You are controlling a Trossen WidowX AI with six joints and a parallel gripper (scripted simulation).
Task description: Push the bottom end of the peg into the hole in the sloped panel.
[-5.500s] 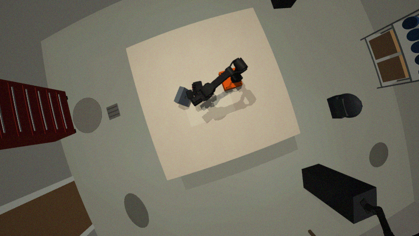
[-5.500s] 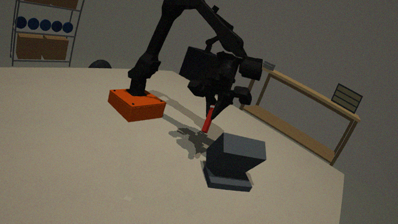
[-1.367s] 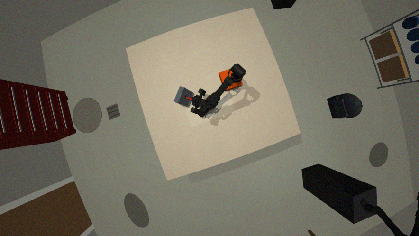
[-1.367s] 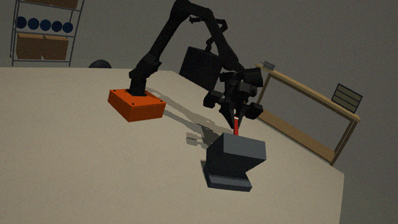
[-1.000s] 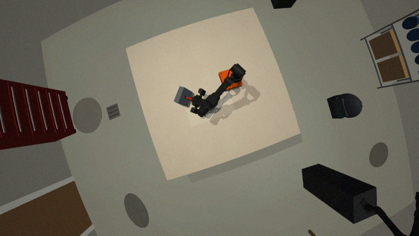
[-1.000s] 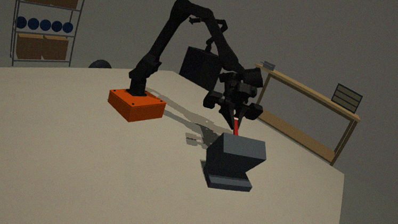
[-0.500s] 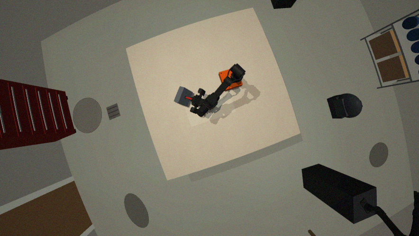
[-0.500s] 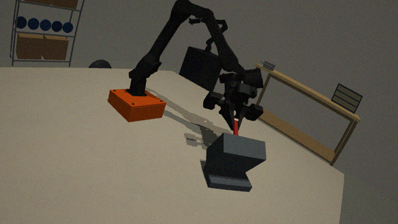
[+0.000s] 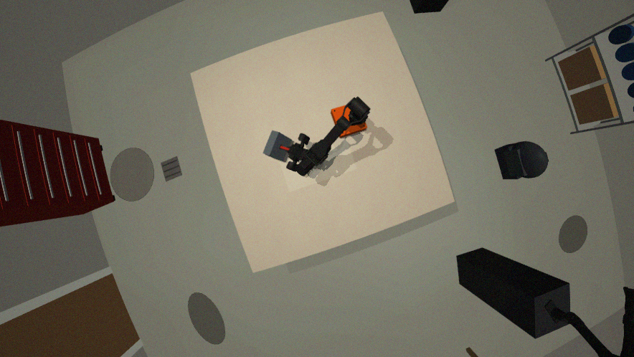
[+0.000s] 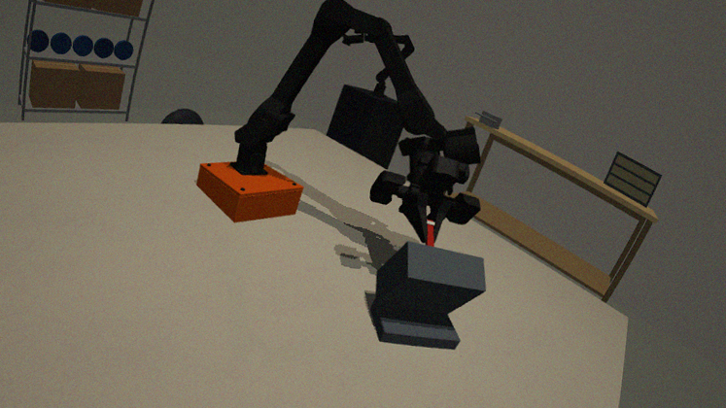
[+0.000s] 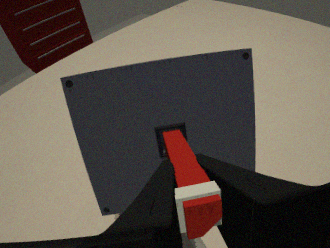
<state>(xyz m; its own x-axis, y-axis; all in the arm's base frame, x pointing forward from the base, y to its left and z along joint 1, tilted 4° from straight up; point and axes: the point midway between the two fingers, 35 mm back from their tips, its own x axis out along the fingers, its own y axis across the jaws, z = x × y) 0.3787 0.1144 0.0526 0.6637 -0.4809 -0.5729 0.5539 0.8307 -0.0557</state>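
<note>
Now: gripper tip 50 mm short of the grey sloped panel, 40 mm above it and 30 mm to the left of it. From my gripper tip the other things lie so: red peg 10 mm to the left, 10 mm behind, 10 mm above.
</note>
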